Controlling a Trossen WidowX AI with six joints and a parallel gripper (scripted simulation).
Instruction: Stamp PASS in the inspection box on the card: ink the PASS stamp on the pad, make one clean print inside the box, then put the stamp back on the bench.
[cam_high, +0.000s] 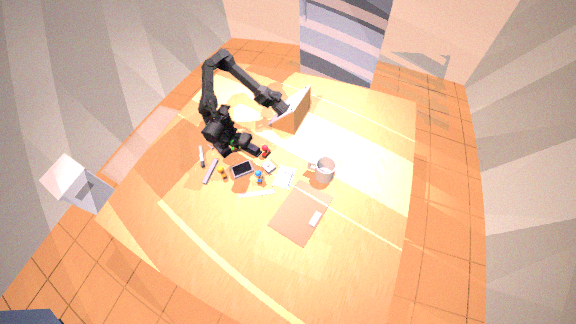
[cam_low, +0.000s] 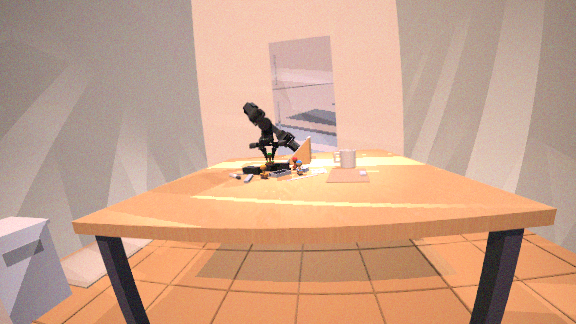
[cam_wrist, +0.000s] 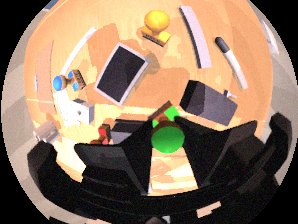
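The ink pad lies 7 cm ahead of my gripper tip, 5 cm to the left of it and 6 cm below it. From my gripper tip the other things lie so: green-knobbed stamp (right at my gripper tip); then red stamp (3 cm behind, 13 cm to the left, 4 cm below); then black block (2 cm behind, 10 cm to the right, 4 cm below).
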